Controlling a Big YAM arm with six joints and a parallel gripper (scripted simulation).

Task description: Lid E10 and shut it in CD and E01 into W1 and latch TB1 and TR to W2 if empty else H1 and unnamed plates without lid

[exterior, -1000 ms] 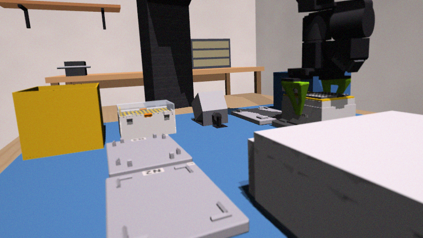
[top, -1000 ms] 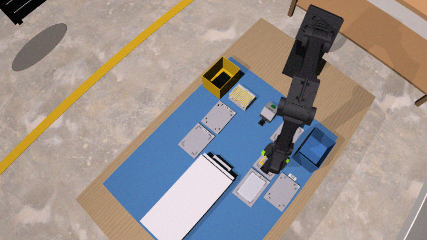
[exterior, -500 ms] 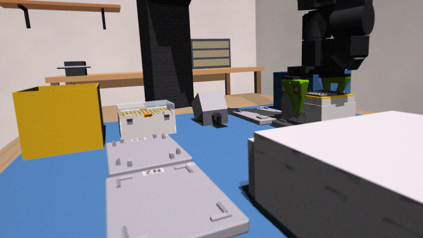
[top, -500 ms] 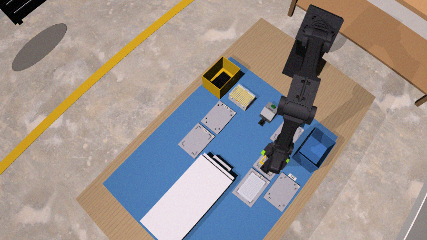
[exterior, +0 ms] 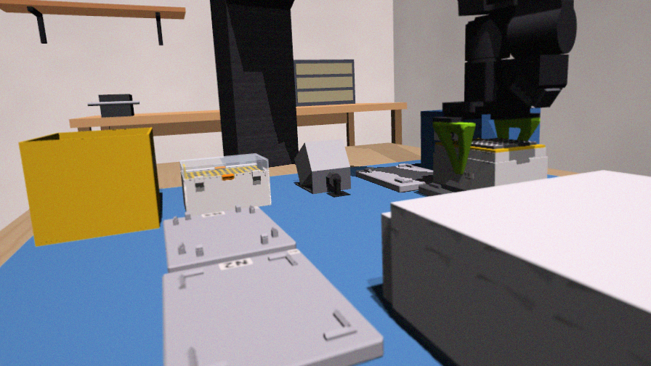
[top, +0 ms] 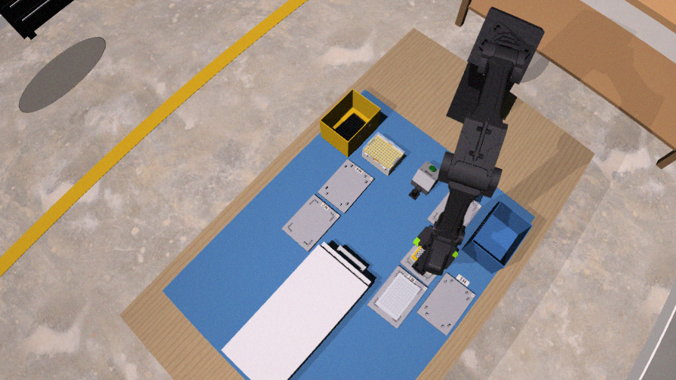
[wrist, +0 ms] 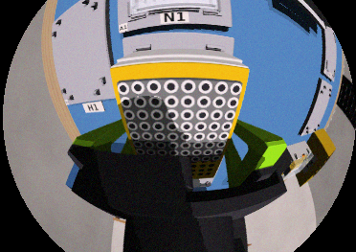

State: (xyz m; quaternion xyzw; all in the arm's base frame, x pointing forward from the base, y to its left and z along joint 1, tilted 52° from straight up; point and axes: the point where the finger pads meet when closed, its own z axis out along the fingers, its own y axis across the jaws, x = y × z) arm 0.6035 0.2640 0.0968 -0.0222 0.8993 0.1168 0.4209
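Right now my hand is 60 mm short of the nest H1, 160 mm to the right of it and 40 mm above it. From my hand the other things lie so: tip rack TR (10 mm to the right, 10 mm above); lid park LP (170 mm behind, 60 mm to the right, 40 mm below); blue bin W2 (200 mm behind, 100 mm to the left, 10 mm below).
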